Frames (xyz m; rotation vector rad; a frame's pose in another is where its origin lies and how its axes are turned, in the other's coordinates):
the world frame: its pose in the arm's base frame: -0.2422 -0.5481 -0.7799 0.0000 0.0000 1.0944
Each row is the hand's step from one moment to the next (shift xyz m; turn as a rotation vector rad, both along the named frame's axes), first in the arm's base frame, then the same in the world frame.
Working: the arm's base frame: its pose in the world frame: 0.5981 0.0361 0.7799 0.0000 0.0000 -1.0944

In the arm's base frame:
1: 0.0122 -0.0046 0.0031 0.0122 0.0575 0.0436
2: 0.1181 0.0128 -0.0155 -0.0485 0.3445 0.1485
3: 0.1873 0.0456 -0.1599 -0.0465 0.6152 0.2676
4: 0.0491 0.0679 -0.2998 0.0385 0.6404 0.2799
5: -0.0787 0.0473 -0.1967 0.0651 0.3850 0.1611
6: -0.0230 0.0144 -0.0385 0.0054 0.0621 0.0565
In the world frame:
1: 0.0015 -0.0130 0.0031 0.0567 0.0155 0.0436
2: 0.0655 -0.0991 -0.0155 0.2839 0.2011 0.1485
3: 0.1264 -0.1455 -0.1599 0.5254 0.3234 0.2676
4: 0.0829 -0.0125 -0.2998 0.5867 0.2595 0.2799
5: 0.0059 0.0916 -0.1967 0.3720 0.1187 0.1611
6: 0.0022 0.0270 -0.0385 0.0577 0.0237 0.0565

